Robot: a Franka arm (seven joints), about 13 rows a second.
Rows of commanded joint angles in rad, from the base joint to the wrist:
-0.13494 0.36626 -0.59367 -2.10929 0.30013 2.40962 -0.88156
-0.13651 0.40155 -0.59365 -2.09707 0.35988 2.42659 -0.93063
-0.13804 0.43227 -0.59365 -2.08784 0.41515 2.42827 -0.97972
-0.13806 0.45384 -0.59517 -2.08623 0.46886 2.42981 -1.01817
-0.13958 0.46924 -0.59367 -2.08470 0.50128 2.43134 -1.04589
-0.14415 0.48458 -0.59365 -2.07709 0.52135 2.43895 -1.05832
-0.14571 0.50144 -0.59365 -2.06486 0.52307 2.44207 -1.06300
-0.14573 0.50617 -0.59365 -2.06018 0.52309 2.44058 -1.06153
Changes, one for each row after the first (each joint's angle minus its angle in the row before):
-0.00157 0.03529 0.00002 0.01222 0.05975 0.01697 -0.04907
-0.00153 0.03072 0.00000 0.00923 0.05527 0.00168 -0.04909
-0.00002 0.02157 -0.00152 0.00161 0.05371 0.00154 -0.03845
-0.00152 0.01540 0.00150 0.00153 0.03242 0.00153 -0.02772
-0.00457 0.01534 0.00002 0.00761 0.02007 0.00761 -0.01243
-0.00156 0.01686 0.00000 0.01223 0.00172 0.00312 -0.00468
-0.00002 0.00473 0.00000 0.00468 0.00002 -0.00149 0.00147

